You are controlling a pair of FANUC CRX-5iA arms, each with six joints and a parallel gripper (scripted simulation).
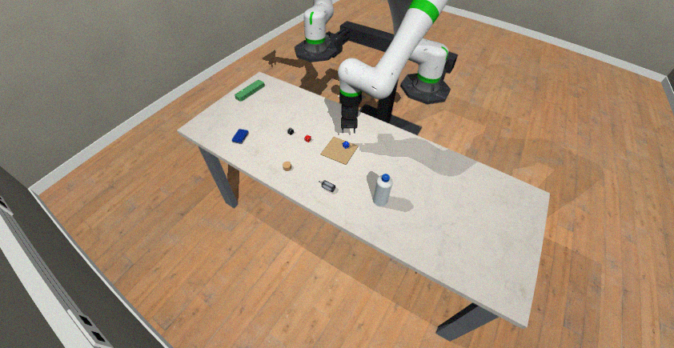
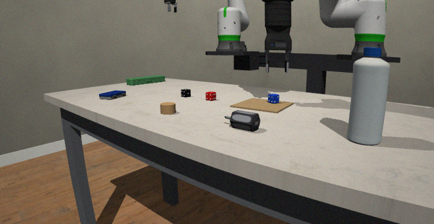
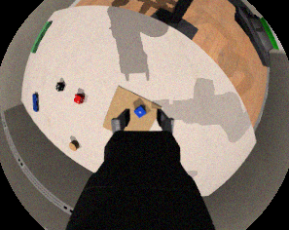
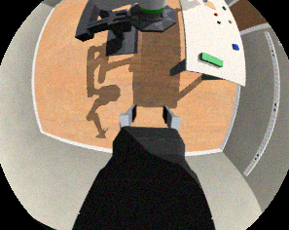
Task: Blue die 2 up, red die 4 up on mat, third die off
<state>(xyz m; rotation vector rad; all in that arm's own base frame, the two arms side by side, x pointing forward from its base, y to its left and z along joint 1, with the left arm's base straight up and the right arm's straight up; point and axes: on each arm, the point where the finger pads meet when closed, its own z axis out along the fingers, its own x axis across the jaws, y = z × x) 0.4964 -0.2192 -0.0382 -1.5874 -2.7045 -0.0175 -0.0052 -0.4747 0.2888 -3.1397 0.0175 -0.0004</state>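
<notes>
My left hand is 10 cm above the blue die and 2 cm short of it. Round my left hand: tan mat: 11 cm below, 5 cm ahead, 2 cm to the right; dark screwdriver-like tool: 28 cm ahead, 9 cm below, 5 cm to the left; red die: 19 cm to the right, 10 cm below, 8 cm ahead.
</notes>
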